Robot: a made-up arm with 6 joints. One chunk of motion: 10 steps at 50 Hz.
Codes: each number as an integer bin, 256 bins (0 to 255) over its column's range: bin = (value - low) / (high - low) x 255, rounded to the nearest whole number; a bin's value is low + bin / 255 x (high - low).
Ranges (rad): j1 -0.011..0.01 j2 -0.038..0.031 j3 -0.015..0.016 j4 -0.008..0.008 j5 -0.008..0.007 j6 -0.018..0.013
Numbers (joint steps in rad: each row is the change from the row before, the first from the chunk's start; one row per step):
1: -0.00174 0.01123 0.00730 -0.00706 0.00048 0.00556
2: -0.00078 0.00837 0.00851 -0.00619 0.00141 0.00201
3: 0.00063 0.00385 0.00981 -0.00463 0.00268 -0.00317
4: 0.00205 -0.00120 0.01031 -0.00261 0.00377 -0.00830
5: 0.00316 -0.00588 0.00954 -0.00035 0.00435 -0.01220
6: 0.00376 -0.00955 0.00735 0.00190 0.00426 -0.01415
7: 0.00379 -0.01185 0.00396 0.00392 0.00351 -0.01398
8: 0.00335 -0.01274 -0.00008 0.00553 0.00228 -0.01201
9: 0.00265 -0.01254 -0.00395 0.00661 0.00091 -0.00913
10: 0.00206 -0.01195 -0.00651 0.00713 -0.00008 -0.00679
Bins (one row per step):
1: 112 182 183 15 144 194
2: 124 171 193 29 160 165
3: 141 155 204 54 182 122
4: 158 136 208 86 200 80
5: 172 119 202 122 210 48
6: 179 105 184 158 208 32
7: 180 97 156 190 196 33
8: 174 93 123 216 175 49
9: 166 94 91 233 151 73
10: 159 96 70 241 135 92

